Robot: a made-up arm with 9 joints. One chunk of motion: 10 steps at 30 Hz.
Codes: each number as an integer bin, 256 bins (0 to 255) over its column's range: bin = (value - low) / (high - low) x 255, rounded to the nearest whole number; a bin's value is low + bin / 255 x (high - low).
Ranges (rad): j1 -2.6..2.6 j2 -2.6..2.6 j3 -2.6..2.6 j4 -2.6..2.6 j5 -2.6..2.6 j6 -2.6..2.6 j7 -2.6..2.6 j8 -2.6..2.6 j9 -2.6..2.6
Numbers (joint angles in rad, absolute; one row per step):
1: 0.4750 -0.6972 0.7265 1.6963 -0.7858 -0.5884 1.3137 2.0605 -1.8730
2: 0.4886 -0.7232 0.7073 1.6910 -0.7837 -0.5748 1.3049 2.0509 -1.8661
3: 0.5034 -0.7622 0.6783 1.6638 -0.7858 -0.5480 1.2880 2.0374 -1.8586
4: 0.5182 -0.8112 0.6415 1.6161 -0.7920 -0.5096 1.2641 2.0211 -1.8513
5: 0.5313 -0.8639 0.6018 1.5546 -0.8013 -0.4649 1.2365 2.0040 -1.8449
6: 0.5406 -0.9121 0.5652 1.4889 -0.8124 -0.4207 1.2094 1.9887 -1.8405
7: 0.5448 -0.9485 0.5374 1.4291 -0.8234 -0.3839 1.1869 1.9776 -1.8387
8: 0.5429 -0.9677 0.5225 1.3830 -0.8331 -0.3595 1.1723 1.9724 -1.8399
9: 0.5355 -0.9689 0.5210 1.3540 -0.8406 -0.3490 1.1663 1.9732 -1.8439
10: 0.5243 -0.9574 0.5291 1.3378 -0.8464 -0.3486 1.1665 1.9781 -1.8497
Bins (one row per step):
1: 151 93 163 211 89 99 192 229 36
2: 151 92 162 210 89 99 191 228 36
3: 152 90 161 209 89 101 191 227 36
4: 153 88 159 207 89 103 189 227 37
5: 154 85 157 204 88 105 188 226 37
6: 154 83 155 201 88 107 187 225 37
7: 154 81 154 198 87 109 186 224 37
8: 154 80 153 195 87 110 185 224 37
9: 154 80 153 194 86 110 185 224 37
10: 153 81 153 193 86 110 185 225 37

